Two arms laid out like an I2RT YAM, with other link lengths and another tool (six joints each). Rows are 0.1 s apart.
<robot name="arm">
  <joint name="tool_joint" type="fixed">
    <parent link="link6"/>
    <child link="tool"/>
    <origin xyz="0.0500 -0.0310 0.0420" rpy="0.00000 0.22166 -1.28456"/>
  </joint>
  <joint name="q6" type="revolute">
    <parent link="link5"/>
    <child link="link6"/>
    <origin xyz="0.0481 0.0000 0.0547" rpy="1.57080 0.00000 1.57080"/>
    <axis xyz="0 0 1"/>
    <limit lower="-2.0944" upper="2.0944"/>
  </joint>
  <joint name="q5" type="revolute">
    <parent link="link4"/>
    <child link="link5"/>
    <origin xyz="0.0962 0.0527 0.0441" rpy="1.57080 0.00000 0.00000"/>
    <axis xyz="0 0 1"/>
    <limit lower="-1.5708" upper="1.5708"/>
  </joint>
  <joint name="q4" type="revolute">
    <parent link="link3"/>
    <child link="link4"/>
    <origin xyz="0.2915 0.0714 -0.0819"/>
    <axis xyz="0 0 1"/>
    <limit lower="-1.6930" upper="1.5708"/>
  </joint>
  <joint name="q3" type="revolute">
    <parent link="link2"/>
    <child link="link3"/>
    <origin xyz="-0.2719 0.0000 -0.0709" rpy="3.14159 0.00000 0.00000"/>
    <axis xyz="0 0 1"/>
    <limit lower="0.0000" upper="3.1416"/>
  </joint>
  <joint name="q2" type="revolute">
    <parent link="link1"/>
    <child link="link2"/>
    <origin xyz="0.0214 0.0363 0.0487" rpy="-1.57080 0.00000 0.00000"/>
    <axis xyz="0 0 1"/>
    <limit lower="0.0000" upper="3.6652"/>
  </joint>
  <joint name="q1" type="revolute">
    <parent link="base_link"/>
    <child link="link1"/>
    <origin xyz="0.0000 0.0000 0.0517"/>
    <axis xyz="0 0 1"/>
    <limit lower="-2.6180" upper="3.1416"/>
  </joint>
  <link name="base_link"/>
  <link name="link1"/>
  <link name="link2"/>
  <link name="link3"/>
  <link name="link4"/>
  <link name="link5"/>
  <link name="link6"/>
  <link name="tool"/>
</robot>
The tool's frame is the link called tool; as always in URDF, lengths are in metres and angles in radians.
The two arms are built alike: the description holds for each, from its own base.
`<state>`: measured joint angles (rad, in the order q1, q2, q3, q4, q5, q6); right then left.
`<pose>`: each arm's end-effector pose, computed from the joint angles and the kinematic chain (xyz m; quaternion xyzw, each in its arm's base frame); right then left.
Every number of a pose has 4 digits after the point. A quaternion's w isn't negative.
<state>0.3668 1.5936 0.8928 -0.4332 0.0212 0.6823 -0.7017 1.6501 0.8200 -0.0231 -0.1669 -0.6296</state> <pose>0.3622 0.0781 0.0672 -0.9064 0.3036 -0.2785 0.0930 0.3459 -0.2972 0.0968 0.8798 -0.1248 0.4422 0.1216</pose>
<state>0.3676 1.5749 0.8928 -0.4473 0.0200 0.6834 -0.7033 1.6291 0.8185 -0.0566 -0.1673 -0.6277</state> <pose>0.3604 0.0778 0.0725 -0.9058 0.3038 -0.2797 0.0950 0.3423 -0.2952 0.0998 0.8825 -0.1277 0.4370 0.1182</pose>
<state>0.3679 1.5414 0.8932 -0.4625 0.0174 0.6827 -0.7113 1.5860 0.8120 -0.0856 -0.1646 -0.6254</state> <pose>0.3588 0.0775 0.0829 -0.9033 0.3032 -0.2859 0.1018 0.3358 -0.2948 0.1108 0.8803 -0.1320 0.4389 0.1227</pose>
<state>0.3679 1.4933 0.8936 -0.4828 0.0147 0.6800 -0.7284 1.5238 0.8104 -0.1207 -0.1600 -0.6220</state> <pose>0.3563 0.0768 0.0978 -0.8995 0.3018 -0.2956 0.1112 0.3262 -0.2973 0.1306 0.8737 -0.1392 0.4465 0.1341</pose>
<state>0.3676 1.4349 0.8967 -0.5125 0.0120 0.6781 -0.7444 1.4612 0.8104 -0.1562 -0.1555 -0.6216</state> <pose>0.3521 0.0753 0.1160 -0.8948 0.3009 -0.3066 0.1218 0.3165 -0.2986 0.1508 0.8668 -0.1443 0.4544 0.1460</pose>
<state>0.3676 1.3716 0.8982 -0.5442 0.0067 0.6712 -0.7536 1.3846 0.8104 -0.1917 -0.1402 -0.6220</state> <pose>0.3465 0.0736 0.1348 -0.8905 0.2971 -0.3177 0.1334 0.3067 -0.2968 0.1762 0.8574 -0.1462 0.4652 0.1645</pose>
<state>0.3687 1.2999 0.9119 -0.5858 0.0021 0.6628 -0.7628 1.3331 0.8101 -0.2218 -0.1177 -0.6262</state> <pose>0.3402 0.0720 0.1595 -0.8843 0.2919 -0.3330 0.1479 0.2975 -0.2960 0.1918 0.8525 -0.1496 0.4667 0.1817</pose>
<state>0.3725 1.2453 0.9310 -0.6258 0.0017 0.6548 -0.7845 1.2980 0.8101 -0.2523 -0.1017 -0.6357</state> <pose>0.3343 0.0710 0.1808 -0.8796 0.2861 -0.3455 0.1580 0.2860 -0.2987 0.2007 0.8508 -0.1565 0.4618 0.1957</pose>
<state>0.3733 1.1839 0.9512 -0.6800 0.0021 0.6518 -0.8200 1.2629 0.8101 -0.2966 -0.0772 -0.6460</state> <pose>0.3245 0.0674 0.2025 -0.8748 0.2841 -0.3557 0.1658 0.2687 -0.3042 0.2070 0.8512 -0.1715 0.4481 0.2128</pose>
